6 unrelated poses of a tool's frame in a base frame.
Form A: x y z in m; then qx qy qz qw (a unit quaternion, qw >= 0).
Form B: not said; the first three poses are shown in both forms.
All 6 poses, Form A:
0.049, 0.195, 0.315, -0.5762, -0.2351, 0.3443, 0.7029
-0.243, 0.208, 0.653, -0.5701, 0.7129, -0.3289, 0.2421
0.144, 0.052, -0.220, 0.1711, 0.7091, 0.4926, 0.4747
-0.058, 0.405, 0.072, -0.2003, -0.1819, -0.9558, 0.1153
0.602, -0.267, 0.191, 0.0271, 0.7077, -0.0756, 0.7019
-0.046, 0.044, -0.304, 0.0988, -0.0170, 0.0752, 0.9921
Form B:
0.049, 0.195, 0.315, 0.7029, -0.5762, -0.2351, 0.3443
-0.243, 0.208, 0.653, 0.2421, -0.5701, 0.7129, -0.3289
0.144, 0.052, -0.220, 0.4747, 0.1711, 0.7091, 0.4926
-0.058, 0.405, 0.072, 0.1153, -0.2003, -0.1819, -0.9558
0.602, -0.267, 0.191, 0.7019, 0.0271, 0.7077, -0.0756
-0.046, 0.044, -0.304, 0.9921, 0.0988, -0.0170, 0.0752

